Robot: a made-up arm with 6 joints. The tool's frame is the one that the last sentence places.
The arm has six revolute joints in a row. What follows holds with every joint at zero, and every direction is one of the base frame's.
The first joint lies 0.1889 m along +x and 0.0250 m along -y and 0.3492 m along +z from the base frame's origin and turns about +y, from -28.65 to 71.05 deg.
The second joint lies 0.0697 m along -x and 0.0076 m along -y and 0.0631 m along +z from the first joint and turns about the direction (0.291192, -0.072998, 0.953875), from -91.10 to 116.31 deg.
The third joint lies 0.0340 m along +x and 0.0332 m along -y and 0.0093 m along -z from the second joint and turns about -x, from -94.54 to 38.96 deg.
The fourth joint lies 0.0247 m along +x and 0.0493 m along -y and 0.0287 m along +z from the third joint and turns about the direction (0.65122, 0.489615, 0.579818), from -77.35 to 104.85 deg.
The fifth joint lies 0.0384 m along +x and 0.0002 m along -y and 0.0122 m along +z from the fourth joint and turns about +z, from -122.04 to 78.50 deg.
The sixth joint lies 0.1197 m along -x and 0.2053 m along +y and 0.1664 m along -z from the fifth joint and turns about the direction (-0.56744, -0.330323, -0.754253), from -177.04 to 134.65 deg.
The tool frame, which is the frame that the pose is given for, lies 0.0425 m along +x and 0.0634 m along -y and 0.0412 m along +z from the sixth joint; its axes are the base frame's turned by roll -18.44, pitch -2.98 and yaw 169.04 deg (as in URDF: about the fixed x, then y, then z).
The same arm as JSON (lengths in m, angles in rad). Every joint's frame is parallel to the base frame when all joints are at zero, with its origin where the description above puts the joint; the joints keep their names.
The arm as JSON. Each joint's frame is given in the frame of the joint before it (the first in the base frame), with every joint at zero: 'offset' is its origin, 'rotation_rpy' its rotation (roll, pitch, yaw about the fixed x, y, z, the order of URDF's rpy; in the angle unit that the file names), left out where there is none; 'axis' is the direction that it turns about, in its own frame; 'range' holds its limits. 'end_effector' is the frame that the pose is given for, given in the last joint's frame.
{"length_unit": "m", "angle_unit": "rad", "chain": [{"id": "joint 1", "offset": [0.1889, -0.025, 0.3492], "axis": "+y", "range": [-0.5, 1.2401]}, {"id": "joint 2", "offset": [-0.0697, -0.0076, 0.0631], "axis": [0.291192, -0.072998, 0.953875], "range": [-1.59, 2.03]}, {"id": "joint 3", "offset": [0.034, -0.0332, -0.0093], "axis": "-x", "range": [-1.65, 0.68]}, {"id": "joint 4", "offset": [0.0247, -0.0493, 0.0287], "axis": [0.65122, 0.489615, 0.579818], "range": [-1.35, 1.83]}, {"id": "joint 5", "offset": [0.0384, -0.0002, 0.0122], "axis": "+z", "range": [-2.13, 1.3701]}, {"id": "joint 6", "offset": [-0.1197, 0.2053, -0.1664], "axis": [-0.567397, -0.330298, -0.754296], "range": [-3.0899, 2.3501]}], "end_effector": {"offset": [0.0425, -0.0634, 0.0412], "rotation_rpy": [-0.3218, -0.052, 2.9503]}}
